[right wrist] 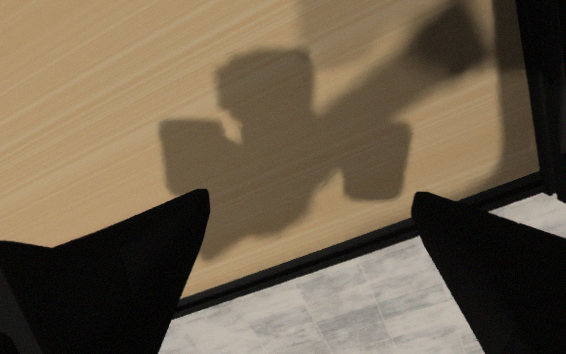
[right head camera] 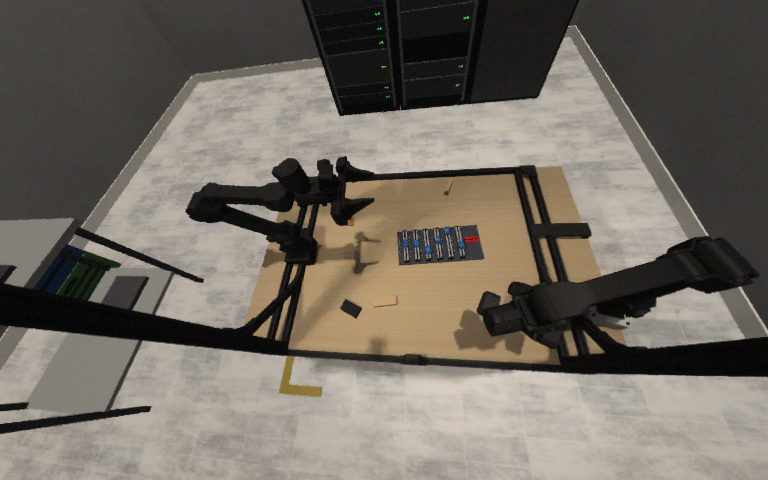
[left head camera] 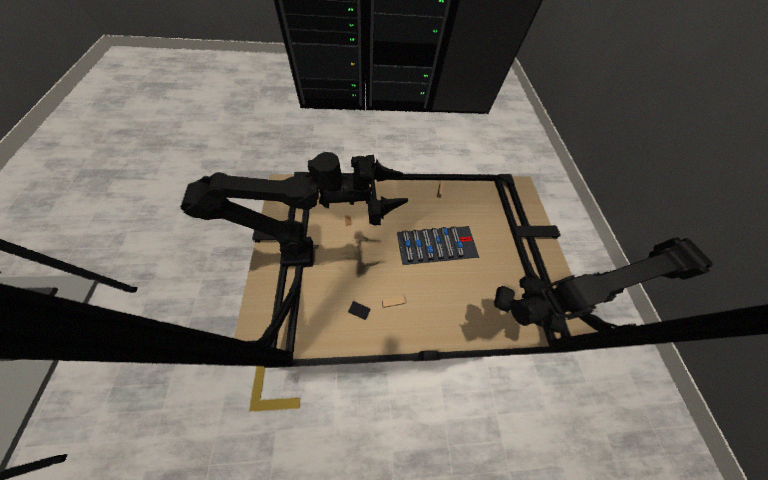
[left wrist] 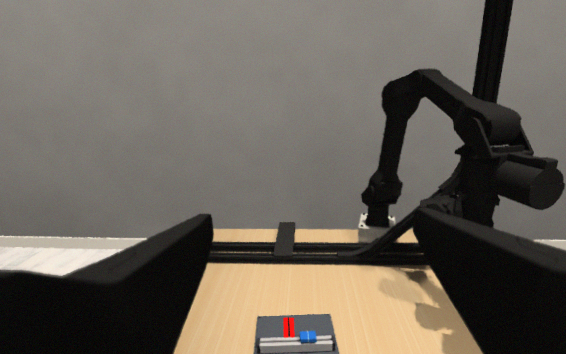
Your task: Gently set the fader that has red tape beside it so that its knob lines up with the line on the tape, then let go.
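A dark fader panel lies on the table, with several faders with blue knobs. Red tape with a dark line across it lies beside the end fader. That fader's blue knob sits off the tape's line, to its right in the left wrist view and slightly below it in the head views. My left gripper is open and empty, high above the table and left of the panel. My right gripper is open and empty over the table's front edge.
A black block and a light wooden block lie in front of the panel. A thin wooden piece lies behind it. Black frame rails border the table.
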